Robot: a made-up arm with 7 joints. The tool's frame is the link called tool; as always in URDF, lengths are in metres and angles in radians.
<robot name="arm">
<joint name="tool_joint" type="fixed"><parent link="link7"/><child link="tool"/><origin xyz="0 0 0" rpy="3.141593 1.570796 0"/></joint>
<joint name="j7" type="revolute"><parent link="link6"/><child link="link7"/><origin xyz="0 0 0" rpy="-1.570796 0 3.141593"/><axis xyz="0 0 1"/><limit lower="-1.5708" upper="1.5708"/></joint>
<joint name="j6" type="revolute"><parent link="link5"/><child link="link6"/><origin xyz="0 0 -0.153" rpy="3.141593 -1.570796 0"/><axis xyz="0 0 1"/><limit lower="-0.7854" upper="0.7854"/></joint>
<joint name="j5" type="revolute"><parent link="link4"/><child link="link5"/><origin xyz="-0.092 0 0" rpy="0 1.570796 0"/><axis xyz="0 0 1"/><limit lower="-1.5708" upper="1.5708"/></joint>
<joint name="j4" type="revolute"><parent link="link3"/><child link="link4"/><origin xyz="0 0 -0.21" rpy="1.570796 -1.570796 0"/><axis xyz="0 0 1"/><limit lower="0" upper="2.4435"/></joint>
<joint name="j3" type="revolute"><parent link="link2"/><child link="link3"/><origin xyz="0 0.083 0" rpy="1.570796 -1.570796 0"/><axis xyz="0 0 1"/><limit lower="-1.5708" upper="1.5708"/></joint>
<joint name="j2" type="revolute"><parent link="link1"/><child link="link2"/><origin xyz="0 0 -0.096" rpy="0 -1.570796 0"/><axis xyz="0 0 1"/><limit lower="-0.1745" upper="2"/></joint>
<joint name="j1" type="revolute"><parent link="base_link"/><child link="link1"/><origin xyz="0 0.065 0" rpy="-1.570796 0 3.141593"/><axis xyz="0 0 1"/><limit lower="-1.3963" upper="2"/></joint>
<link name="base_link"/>
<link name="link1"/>
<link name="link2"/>
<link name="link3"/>
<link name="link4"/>
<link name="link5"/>
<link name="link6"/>
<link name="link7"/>
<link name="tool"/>
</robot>
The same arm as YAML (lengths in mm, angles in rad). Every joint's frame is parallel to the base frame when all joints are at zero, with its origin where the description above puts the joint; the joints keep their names.
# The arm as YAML. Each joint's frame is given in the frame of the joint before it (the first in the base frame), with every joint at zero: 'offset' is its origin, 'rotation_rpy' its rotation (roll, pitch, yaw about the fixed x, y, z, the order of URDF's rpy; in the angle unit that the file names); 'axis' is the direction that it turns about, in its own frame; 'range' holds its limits. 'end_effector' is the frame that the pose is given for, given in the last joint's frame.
length_unit: mm
angle_unit: rad
chain:
  - id: j1
    offset: [0.0, 65.0, 0.0]
    rotation_rpy: [0.0, 0.0, 0.0]
    axis: "-y"
    range: [-1.3963, 2.0]
  - id: j2
    offset: [0.0, 96.0, 0.0]
    rotation_rpy: [0.0, 0.0, 0.0]
    axis: "+x"
    range: [-0.1745, 2.0]
  - id: j3
    offset: [0.0, 0.0, -83.0]
    rotation_rpy: [0.0, 0.0, 0.0]
    axis: "+z"
    range: [-1.5708, 1.5708]
  - id: j4
    offset: [0.0, 0.0, -210.0]
    rotation_rpy: [0.0, 0.0, 0.0]
    axis: "-y"
    range: [0.0, 2.4435]
  - id: j5
    offset: [0.0, 0.0, -92.0]
    rotation_rpy: [0.0, 0.0, 0.0]
    axis: "+z"
    range: [-1.5708, 1.5708]
  - id: j6
    offset: [0.0, 0.0, -153.0]
    rotation_rpy: [0.0, 0.0, 0.0]
    axis: "+y"
    range: [-0.7854, 0.7854]
  - id: j7
    offset: [0.0, 0.0, 0.0]
    rotation_rpy: [0.0, 0.0, 0.0]
    axis: "-x"
    range: [-1.5708, 1.5708]
end_effector:
  offset: [0.0, 0.0, 0.0]
  rotation_rpy: [0.0, 0.0, 0.0]

